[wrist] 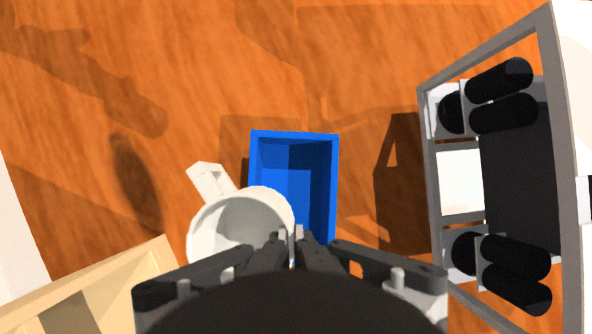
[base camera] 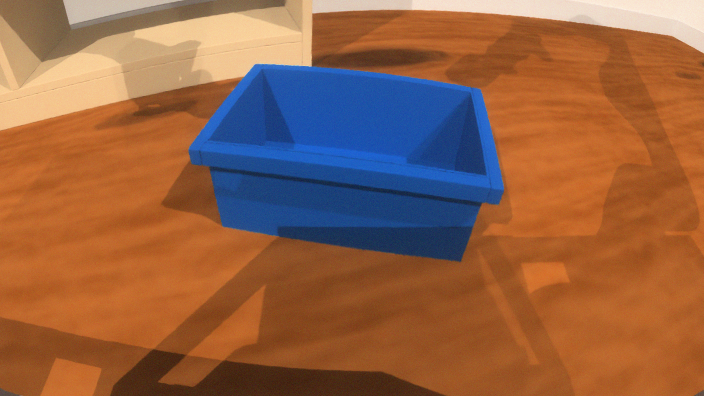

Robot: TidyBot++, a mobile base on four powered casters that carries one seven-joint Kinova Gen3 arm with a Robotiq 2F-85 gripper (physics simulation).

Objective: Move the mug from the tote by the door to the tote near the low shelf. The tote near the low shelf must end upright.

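Places are measured from the arm's base along level axes (x ahead, y right, z down), in millimetres.
Pixels of known places: gripper, fingertip midpoint: [wrist: 291,236].
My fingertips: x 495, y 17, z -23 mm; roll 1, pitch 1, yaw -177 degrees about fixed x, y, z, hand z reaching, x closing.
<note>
For each thing: its middle in the pictures, then the offset to it from my fingertips.
- blue tote, body centre: [base camera: 352,153] [wrist: 291,195] dx -7, dy -9, dz +360 mm
- white mug, body centre: [wrist: 241,220] dx +43, dy +13, dz +20 mm
A blue tote [base camera: 345,169] [wrist: 295,135] stands upright on the wooden floor near the low shelf. In the base camera view no mug shows in the visible part of its inside; its near floor is hidden by the front wall. My gripper [wrist: 291,236] is shut on the rim of a white mug [wrist: 245,220]. The mug hangs with its opening towards the wrist camera and its handle to the upper left. In the wrist view it overlaps the lower left part of the tote, which lies below it. The tote by the door does not show.
The low light-wood shelf [base camera: 260,55] [wrist: 100,274] stands behind and left of the tote in the base camera view, at the lower left in the wrist view. The grey frame of my base [wrist: 429,160] is right of the tote in the wrist view. A white wall [base camera: 575,25] runs behind.
</note>
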